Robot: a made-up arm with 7 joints.
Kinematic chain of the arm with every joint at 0, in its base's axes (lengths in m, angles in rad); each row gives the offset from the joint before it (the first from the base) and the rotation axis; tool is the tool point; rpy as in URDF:
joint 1: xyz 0 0 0.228 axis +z
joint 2: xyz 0 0 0 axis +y
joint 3: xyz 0 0 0.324 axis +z
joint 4: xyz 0.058 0 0 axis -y
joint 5: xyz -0.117 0 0.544 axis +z
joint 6: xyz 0 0 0 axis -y
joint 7: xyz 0.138 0 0 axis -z
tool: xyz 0 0 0 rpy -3.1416 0 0
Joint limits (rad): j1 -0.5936..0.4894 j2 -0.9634..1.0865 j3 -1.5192..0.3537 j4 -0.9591..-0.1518 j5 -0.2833..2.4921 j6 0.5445..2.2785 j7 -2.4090..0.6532
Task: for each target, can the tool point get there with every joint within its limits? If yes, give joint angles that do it. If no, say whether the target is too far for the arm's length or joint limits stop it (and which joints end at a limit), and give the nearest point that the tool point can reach.
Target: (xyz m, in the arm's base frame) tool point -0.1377 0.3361 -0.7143
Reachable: no: joint limits stop it (at a limit: joint 1, joint 2, joint 3, joint 4, joint 6) | nearest point 0.6513 0.5722 0.0774 | short by 1.142 m
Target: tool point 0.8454 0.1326 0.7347
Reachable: yes | joints 0.2752 0.5768 -0.1145 -0.7940 1.3021 1.9693 0.0852
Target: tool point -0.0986 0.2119 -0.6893
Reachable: no: joint limits stop it (at a limit: joint 1, joint 2, joint 4, joint 6) | nearest point 0.6782 0.5361 0.0643 | short by 1.130 m
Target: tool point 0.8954 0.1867 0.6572
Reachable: yes | joints 0.2936 0.9220 -0.5870 -0.3903 1.3000 1.1973 -1.3223
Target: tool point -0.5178 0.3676 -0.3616
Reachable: no: joint limits stop it (at a limit: joint 2, joint 3, joint 4, joint 5, joint 6) | nearest point -0.6834 0.4851 0.7138 | short by 1.094 m
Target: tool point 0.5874 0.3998 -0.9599
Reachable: no: too far | nearest point 0.7446 0.4320 0.0460 | short by 1.019 m
